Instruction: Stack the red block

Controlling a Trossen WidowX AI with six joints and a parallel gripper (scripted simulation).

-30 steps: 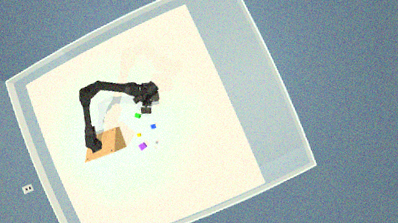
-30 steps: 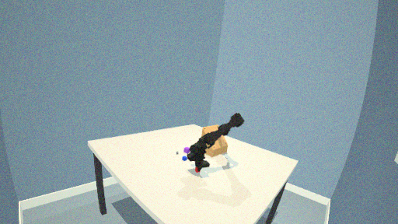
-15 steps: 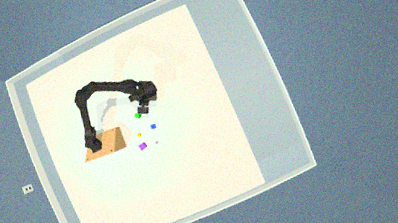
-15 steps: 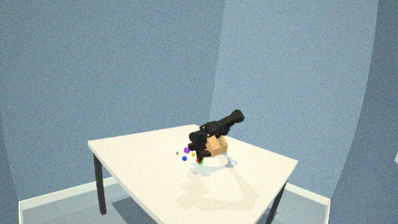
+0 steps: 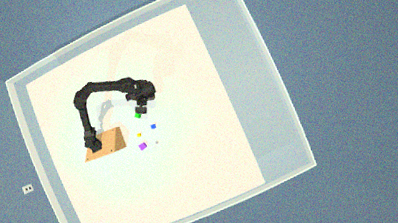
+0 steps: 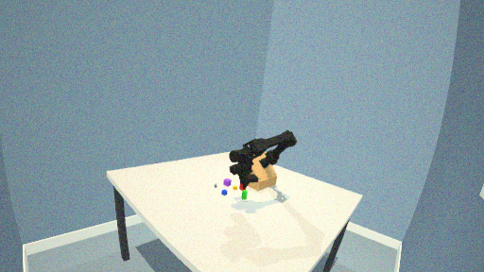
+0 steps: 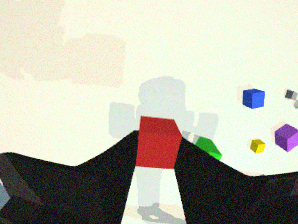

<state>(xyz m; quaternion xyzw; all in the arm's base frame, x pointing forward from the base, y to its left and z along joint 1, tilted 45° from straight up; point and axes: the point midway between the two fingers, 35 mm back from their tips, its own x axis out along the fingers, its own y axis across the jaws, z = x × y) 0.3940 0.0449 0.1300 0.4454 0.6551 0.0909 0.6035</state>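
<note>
Now: the blue block 160 mm to the right of my gripper tip, 110 mm below it and 60 mm behind it. From my gripper tip the other things lie so: small grey piece: 260 mm to the right, 120 mm below, 90 mm behind; yellow block: 170 mm to the right, 170 mm behind, 110 mm below; red block: 10 mm above.
</note>
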